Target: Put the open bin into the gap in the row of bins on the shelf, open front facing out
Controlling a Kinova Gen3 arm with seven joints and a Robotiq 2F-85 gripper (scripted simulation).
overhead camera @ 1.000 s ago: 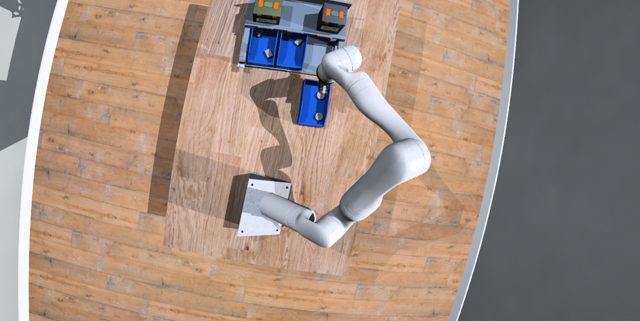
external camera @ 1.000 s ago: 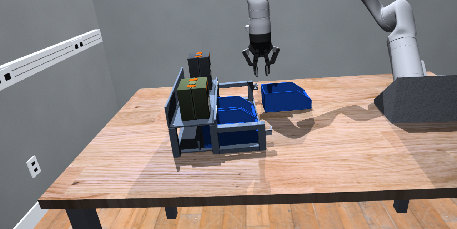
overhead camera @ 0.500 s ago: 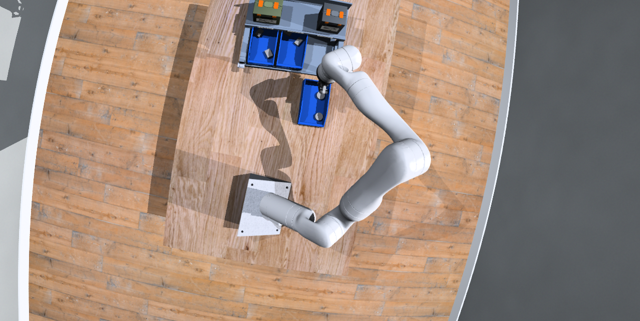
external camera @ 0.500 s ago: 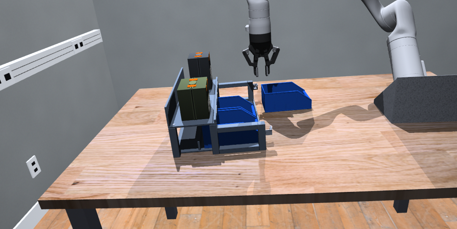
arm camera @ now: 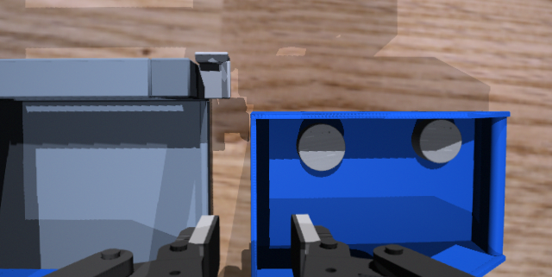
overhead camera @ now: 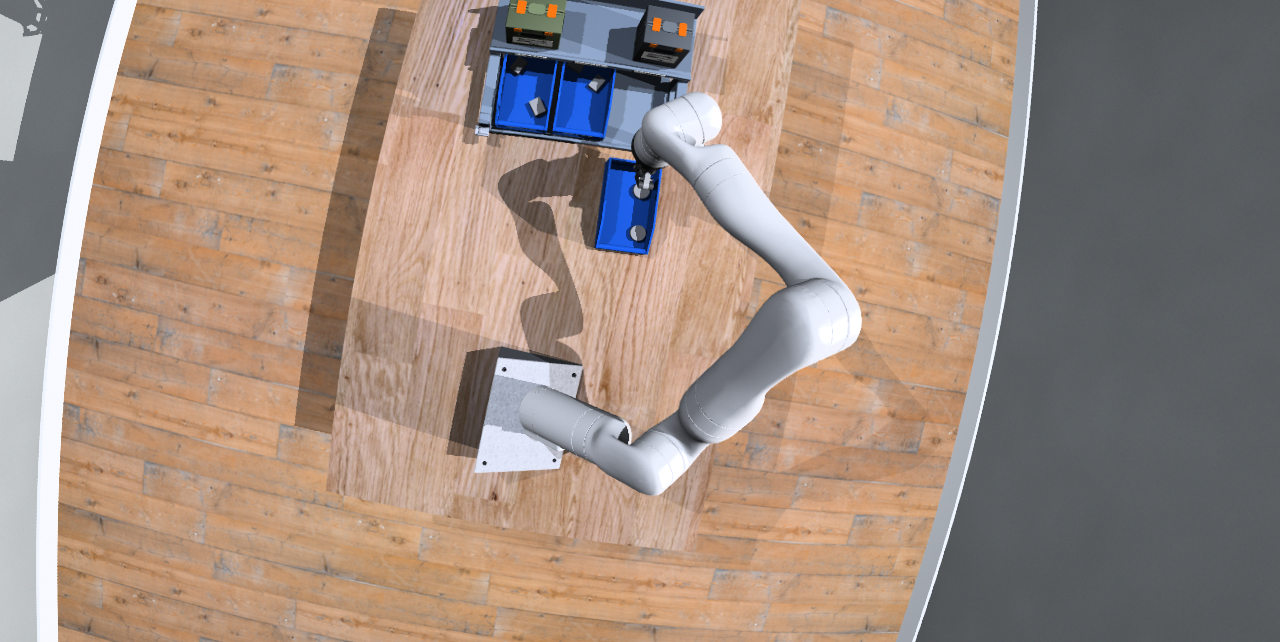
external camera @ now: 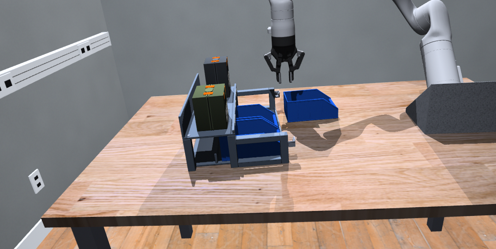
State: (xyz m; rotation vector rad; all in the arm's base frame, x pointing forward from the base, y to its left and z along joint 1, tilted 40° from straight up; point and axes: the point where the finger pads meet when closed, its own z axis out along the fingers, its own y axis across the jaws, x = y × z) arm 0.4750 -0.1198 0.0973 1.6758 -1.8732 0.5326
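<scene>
Now: hand 5 cm past the round grey part, 2 cm to the left of it and 13 cm above it. From my hand the other things lie so: green box: 24 cm ahead, 21 cm to the left, 1 cm above; then dark box: 22 cm ahead, 2 cm to the right, 2 cm above; then shelf: 16 cm ahead, 10 cm to the left, 8 cm below.
</scene>
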